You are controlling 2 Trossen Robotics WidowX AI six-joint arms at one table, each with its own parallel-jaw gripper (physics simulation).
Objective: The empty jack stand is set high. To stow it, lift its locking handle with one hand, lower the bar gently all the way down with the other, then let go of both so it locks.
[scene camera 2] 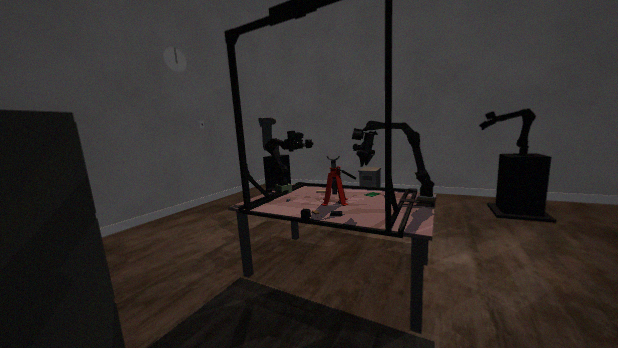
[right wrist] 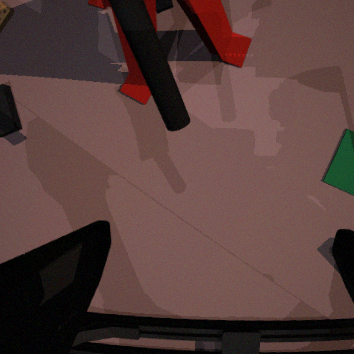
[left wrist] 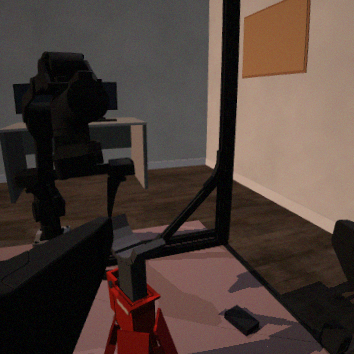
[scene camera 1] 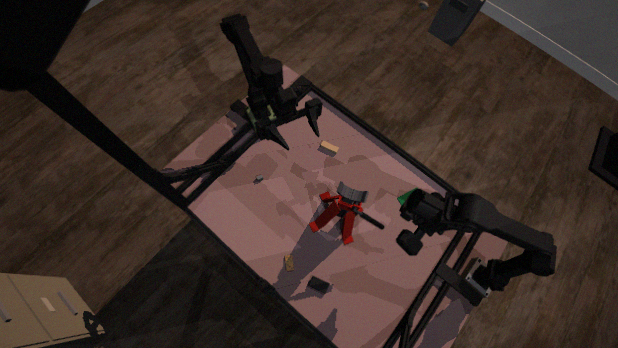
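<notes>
The red jack stand (scene camera 1: 347, 220) (scene camera 2: 328, 189) (left wrist: 134, 320) (right wrist: 212, 25) stands upright near the table's middle. Its grey bar (left wrist: 132, 280) rises out of the top, with a curved saddle (scene camera 1: 352, 192) (scene camera 2: 333, 158) on it. The black locking handle (scene camera 1: 371, 220) (scene camera 2: 348, 175) (right wrist: 155, 75) sticks out sideways. My left gripper (scene camera 1: 303, 142) (scene camera 2: 310, 144) is open and empty, up and to the left of the stand, apart from it. My right gripper (scene camera 2: 364, 164) (right wrist: 222, 237) is open and empty, pointing down beyond the handle's free end, not touching it. In scene camera 1 its fingers are partly hidden.
A tan block (scene camera 1: 329, 147), a green square (scene camera 1: 406, 196) (scene camera 2: 372, 194) (right wrist: 342, 165), a black box (scene camera 1: 318, 285) (scene camera 2: 336, 213) (left wrist: 241, 319), a perforated tan piece (scene camera 1: 289, 263) and a small grey piece (scene camera 1: 258, 178) lie around the stand. A black frame (scene camera 1: 385, 142) edges the table.
</notes>
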